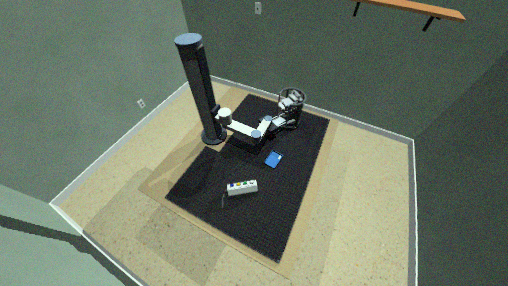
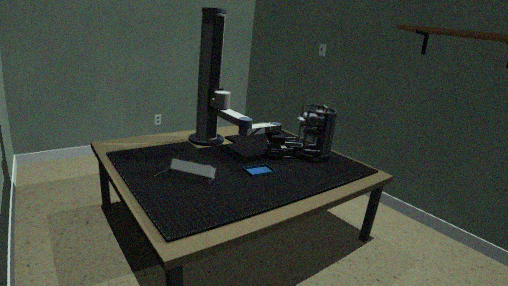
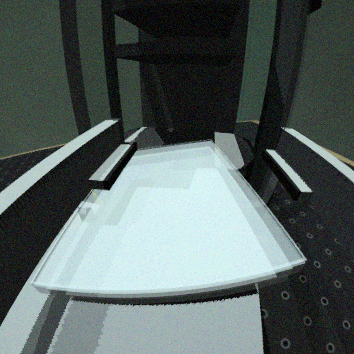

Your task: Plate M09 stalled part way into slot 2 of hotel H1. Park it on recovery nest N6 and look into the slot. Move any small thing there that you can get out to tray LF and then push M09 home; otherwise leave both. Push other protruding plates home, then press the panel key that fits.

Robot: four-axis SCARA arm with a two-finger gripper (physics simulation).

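Places are measured from the arm's base along level axes (x ahead, y left, z up), in centimetres.
Pixels of known places: gripper, fingertip midpoint: (image 1: pixel 281 119) (image 2: pixel 298 141) (image 3: pixel 200 135); arm's base, link origin: (image 1: pixel 214 135) (image 2: pixel 206 140).
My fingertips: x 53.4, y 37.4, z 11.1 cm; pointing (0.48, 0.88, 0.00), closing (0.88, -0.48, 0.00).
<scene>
Ahead of a thing's pixels: the offset from my fingertips to its top centre. "pt": to the spot under its first point. Level surfaces: height alone.
A clear-topped pale plate {dx -2.7, dy -0.8, dz -0.7 cm} (image 3: pixel 185 230) (image 1: pixel 278 122) lies level outside the hotel, above a pale grey support {pt dx -5.2, dy -7.1, dz -3.8 cm} (image 3: pixel 165 327); no nest number can be read now. My gripper (image 3: pixel 200 135) (image 1: pixel 283 123) (image 2: pixel 286 148) is open around the plate's far part. Its left pad is close against the plate's left edge, and a gap shows at the right pad. The hotel {dx +4.0, dy +9.8, dz +24.3 cm} (image 1: pixel 300 114) (image 2: pixel 328 134) (image 3: pixel 200 92) stands just beyond; pale plates {dx +2.3, dy +7.9, dz +18.1 cm} (image 1: pixel 287 103) stick out higher up. The slot's inside is too dark to read. The blue tray {dx +8.8, dy -38.4, dz -8.0 cm} (image 1: pixel 273 160) (image 2: pixel 258 170) lies on the mat.
The key panel {dx -1.6, dy -74.2, dz -1.4 cm} (image 1: pixel 243 189) (image 2: pixel 193 169) stands on the black mat {dz -9.8 cm} (image 1: pixel 260 220) (image 2: pixel 220 210), with blue, yellow, green and pale keys. The arm's column (image 1: pixel 200 90) (image 2: pixel 209 75) stands at the back left. A black raised block {pt dx -27.0, dy -17.8, dz -9.7 cm} (image 2: pixel 250 146) lies beneath the arm.
</scene>
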